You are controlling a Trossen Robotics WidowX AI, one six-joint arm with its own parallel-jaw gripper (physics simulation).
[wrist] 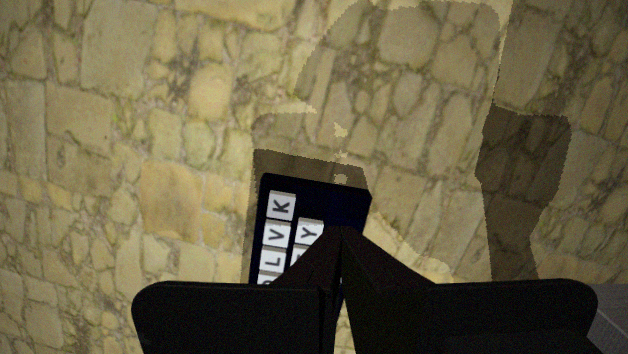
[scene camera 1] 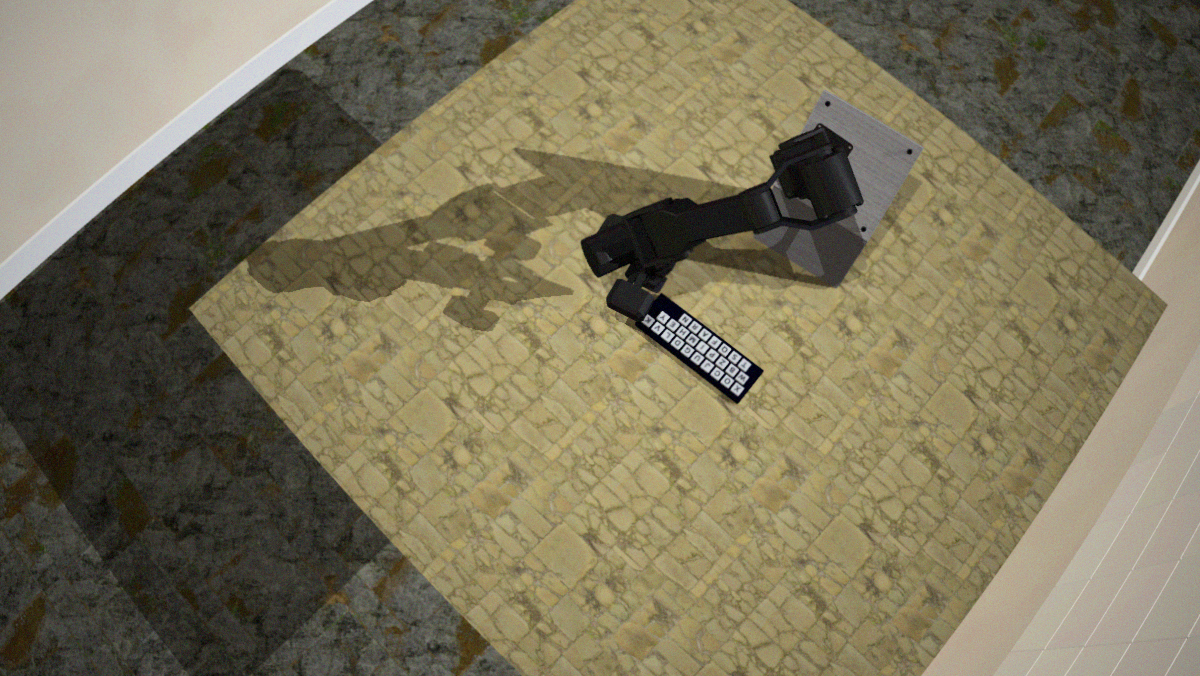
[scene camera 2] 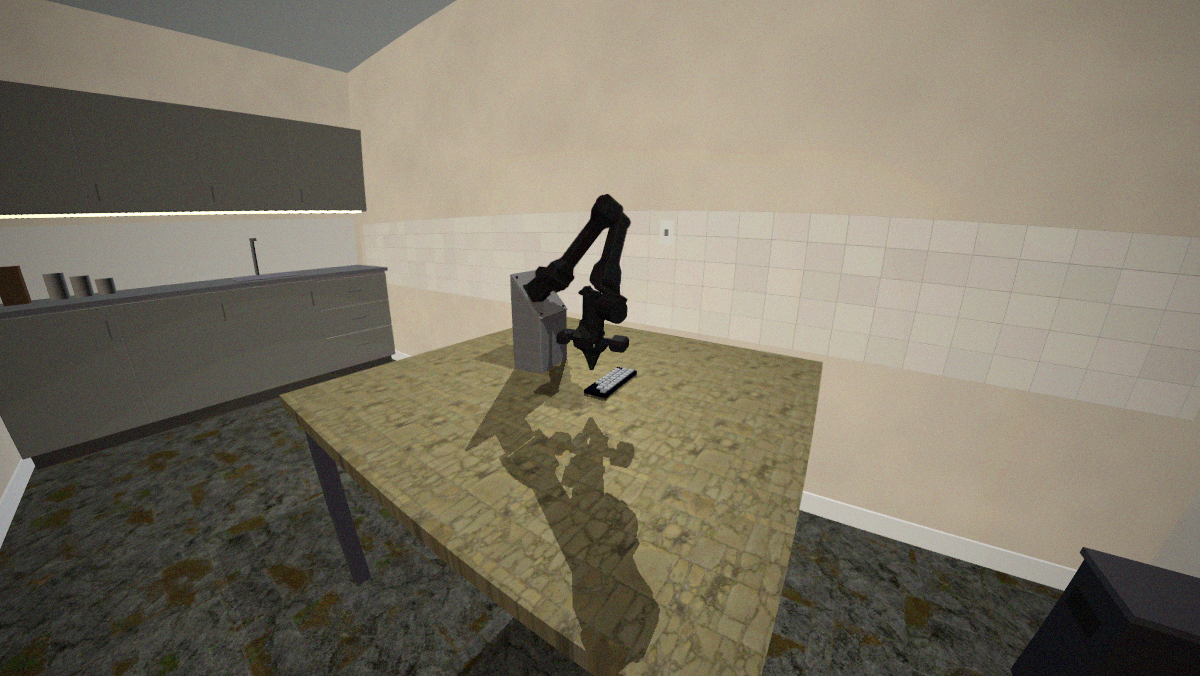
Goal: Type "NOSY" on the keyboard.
Labels:
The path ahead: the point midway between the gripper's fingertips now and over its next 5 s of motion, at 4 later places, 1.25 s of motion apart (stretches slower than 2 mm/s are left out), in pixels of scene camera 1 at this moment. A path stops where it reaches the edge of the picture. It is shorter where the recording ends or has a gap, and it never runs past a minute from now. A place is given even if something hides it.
My gripper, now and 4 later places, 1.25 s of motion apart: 650, 284; 691, 297; 688, 312; 683, 320; 703, 347

